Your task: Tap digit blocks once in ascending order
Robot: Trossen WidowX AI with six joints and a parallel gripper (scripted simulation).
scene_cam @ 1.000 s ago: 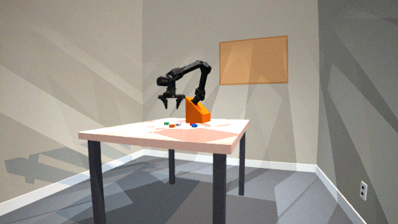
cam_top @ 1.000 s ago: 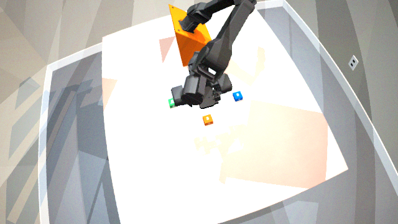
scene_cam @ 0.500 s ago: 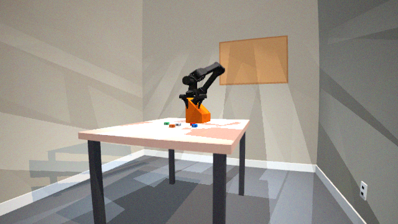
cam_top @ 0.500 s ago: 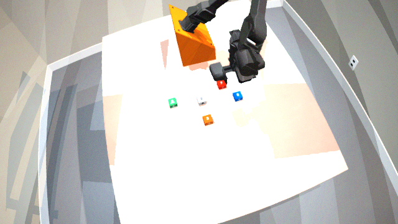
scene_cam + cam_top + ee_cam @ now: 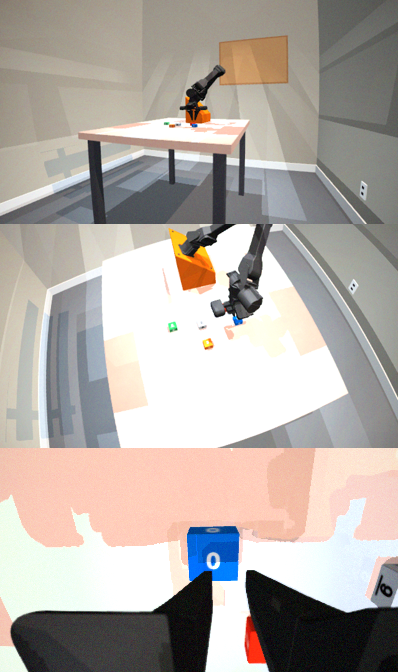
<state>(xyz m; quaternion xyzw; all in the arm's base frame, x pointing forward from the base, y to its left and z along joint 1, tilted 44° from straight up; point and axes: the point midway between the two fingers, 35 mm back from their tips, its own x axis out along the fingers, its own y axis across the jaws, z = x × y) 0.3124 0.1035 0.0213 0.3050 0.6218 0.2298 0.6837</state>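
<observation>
Right now my gripper tip is 4 cm above the blue block and 1 cm to the right of it. From my gripper tip the other things lie so: red block 8 cm behind, 4 cm below, 3 cm to the right; white block 13 cm to the right, 4 cm below, 4 cm behind; yellow-orange block 14 cm to the right, 5 cm ahead, 4 cm below.
</observation>
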